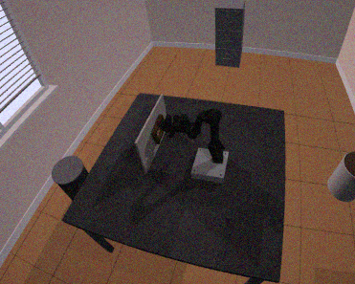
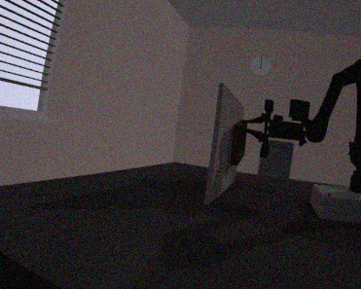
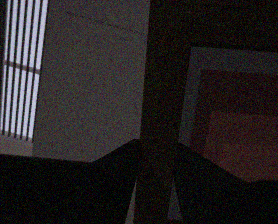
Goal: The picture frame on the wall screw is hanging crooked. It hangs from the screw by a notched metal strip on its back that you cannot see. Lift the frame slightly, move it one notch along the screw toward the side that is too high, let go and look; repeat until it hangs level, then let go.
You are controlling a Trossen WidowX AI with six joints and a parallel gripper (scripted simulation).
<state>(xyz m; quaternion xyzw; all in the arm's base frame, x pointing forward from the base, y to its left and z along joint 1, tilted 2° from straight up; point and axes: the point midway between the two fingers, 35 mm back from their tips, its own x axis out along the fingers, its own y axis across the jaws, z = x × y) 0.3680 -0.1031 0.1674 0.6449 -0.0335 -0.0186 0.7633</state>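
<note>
Now: gripper tip 1 cm short of the picture frame, 1 cm to the left of it and 5 cm above it. Round my gripper tip: upright wall panel 2 cm ahead, 1 cm to the left, 7 cm below.
</note>
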